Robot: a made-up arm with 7 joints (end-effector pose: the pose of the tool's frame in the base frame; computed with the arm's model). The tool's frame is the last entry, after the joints.
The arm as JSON. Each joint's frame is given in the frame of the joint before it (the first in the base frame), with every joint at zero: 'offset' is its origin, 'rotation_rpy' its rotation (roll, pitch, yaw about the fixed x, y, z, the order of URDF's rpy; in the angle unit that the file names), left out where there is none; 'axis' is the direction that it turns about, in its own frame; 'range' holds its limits. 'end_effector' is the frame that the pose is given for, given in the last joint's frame.
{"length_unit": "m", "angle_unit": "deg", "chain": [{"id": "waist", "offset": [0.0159, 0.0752, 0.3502], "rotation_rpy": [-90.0, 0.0, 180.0], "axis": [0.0, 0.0, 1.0], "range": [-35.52, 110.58]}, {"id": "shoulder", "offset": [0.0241, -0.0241, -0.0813], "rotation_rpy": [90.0, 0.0, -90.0], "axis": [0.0, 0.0, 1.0], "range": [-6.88, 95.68]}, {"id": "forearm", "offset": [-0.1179, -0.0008, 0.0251], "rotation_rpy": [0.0, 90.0, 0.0], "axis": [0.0, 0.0, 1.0], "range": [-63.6, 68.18]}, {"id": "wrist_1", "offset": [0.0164, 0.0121, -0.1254], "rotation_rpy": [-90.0, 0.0, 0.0], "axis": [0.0, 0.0, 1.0], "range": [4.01, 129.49]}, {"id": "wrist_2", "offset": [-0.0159, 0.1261, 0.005], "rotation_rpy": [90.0, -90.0, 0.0], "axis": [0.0, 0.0, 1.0], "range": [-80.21, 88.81]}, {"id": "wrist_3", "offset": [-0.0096, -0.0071, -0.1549], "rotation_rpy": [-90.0, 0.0, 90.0], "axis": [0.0, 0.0, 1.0], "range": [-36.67, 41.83]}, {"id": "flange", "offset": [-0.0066, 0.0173, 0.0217], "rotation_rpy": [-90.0, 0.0, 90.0], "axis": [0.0, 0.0, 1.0], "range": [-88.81, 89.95]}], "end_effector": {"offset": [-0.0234, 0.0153, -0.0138], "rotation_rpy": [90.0, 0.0, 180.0]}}
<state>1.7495 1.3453 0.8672 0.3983 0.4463 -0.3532 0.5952</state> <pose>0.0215 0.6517 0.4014 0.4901 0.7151 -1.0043</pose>
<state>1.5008 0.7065 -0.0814 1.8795 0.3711 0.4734 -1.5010</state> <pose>0.1490 0.2243 0.6211 -0.0719 0.4141 -1.2002</pose>
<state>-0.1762 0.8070 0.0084 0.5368 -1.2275 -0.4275 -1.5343</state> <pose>0.1197 0.4959 -0.0081 0.0646 2.6934 0.3737</pose>
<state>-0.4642 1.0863 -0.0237 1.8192 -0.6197 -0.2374 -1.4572</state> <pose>0.2358 0.2730 0.1711 0.4574 2.0056 -0.3524</pose>
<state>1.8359 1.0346 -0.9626 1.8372 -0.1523 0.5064 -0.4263</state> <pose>0.2096 0.1786 0.5476 0.2597 1.7804 -0.1488</pose>
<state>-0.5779 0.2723 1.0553 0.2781 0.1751 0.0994 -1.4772</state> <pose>-0.2032 0.3648 -0.0780 -2.6986 0.6753 0.6217</pose>
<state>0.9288 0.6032 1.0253 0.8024 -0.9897 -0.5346 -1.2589</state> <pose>0.2834 0.5441 0.3177 -0.7399 0.8463 -0.2482</pose>
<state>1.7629 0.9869 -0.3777 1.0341 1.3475 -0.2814 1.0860</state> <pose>0.2445 0.4503 0.5844 1.9515 1.5634 -0.9101</pose>
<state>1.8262 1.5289 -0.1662 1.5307 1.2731 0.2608 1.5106</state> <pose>-0.0187 0.4446 0.6124 -1.8980 -2.4521 0.3356</pose>
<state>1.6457 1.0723 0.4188 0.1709 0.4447 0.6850 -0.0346</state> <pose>0.2223 0.6195 0.4066 -0.5665 0.6902 -2.4747</pose>
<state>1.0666 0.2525 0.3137 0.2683 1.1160 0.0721 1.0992</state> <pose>0.4430 0.2986 0.1502 1.2110 0.4978 -2.7836</pose>
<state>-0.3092 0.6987 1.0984 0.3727 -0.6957 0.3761 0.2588</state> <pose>-0.0186 0.5480 0.0632 2.0937 -1.3448 0.8811</pose>
